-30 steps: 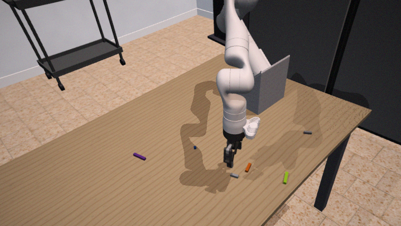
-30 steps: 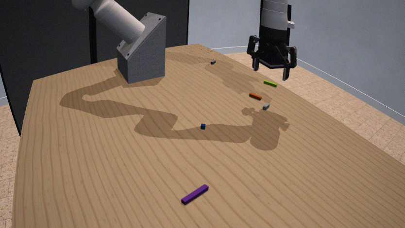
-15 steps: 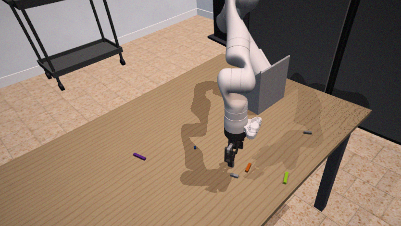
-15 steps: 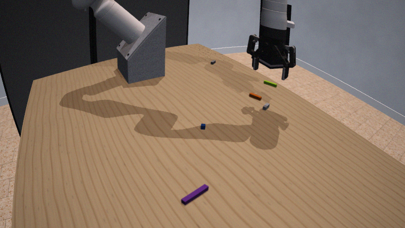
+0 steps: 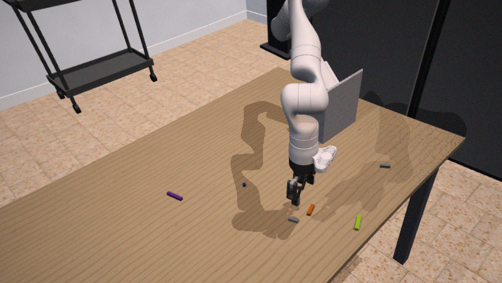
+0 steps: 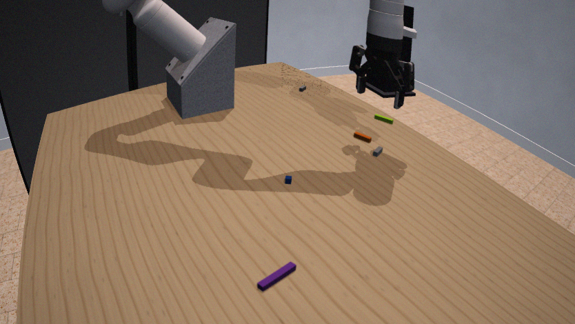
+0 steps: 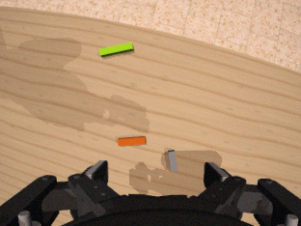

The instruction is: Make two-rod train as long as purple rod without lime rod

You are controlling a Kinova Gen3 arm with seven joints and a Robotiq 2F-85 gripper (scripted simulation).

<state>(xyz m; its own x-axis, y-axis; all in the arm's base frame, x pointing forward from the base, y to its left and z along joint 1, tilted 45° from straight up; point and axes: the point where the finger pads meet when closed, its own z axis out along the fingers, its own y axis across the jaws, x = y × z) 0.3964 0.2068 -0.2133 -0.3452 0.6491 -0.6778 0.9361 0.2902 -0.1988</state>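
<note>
Now: hand 40 mm past the orange rod and 110 mm above it. Also, from my hand: lime rod (110 mm behind, 110 mm to the left, 110 mm below); then purple rod (260 mm ahead, 330 mm to the right, 110 mm below); then blue rod (60 mm ahead, 220 mm to the right, 110 mm below).
</note>
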